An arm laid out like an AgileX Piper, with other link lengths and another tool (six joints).
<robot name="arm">
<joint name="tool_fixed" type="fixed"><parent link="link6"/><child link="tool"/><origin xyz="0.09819 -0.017 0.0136" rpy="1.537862 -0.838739 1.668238"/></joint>
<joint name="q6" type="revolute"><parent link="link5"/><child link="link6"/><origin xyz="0.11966 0 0.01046"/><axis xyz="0.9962 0 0.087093"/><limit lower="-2.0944" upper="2.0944"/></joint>
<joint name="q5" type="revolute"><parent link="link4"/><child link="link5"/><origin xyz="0 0 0"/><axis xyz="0 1 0"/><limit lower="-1.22" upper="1.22"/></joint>
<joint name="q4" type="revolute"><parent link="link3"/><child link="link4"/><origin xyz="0.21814 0 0.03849"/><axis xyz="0.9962 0 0.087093"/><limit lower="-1.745" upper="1.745"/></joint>
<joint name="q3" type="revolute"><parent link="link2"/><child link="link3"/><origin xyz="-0.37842 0 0.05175"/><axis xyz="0 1 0"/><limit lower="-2.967" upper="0"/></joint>
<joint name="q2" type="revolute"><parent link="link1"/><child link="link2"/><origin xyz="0 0 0"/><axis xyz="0 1 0"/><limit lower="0" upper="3.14"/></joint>
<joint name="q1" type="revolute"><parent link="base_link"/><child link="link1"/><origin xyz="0 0 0.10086"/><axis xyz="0 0 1"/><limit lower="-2.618" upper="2.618"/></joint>
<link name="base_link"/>
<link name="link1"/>
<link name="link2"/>
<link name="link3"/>
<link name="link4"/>
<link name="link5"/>
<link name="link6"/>
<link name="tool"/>
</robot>
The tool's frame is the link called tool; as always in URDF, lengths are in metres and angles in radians.
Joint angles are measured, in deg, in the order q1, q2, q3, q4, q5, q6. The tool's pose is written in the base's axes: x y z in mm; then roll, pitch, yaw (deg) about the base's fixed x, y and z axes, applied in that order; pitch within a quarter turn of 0, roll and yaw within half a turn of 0. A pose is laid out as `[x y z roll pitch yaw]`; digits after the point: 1 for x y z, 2 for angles.
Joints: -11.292 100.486 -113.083 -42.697 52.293 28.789
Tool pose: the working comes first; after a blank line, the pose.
Where each joint sits with the arm in this pose, in the base's axes (m; each line is computed from the numbers above, not from the rounded line before):
q1: 0.0000 0.0000 0.1009
q2: 0.0000 0.0000 0.1009
q3: 0.1174 -0.0234 0.4635
q4: 0.3180 -0.0635 0.5487
q5: 0.3180 -0.0635 0.5487
q6: 0.3947 -0.1445 0.5043
the tool: 0.4494 -0.2242 0.4764

[449.4 -224.2 476.4 120.96 -30.42 29.95]
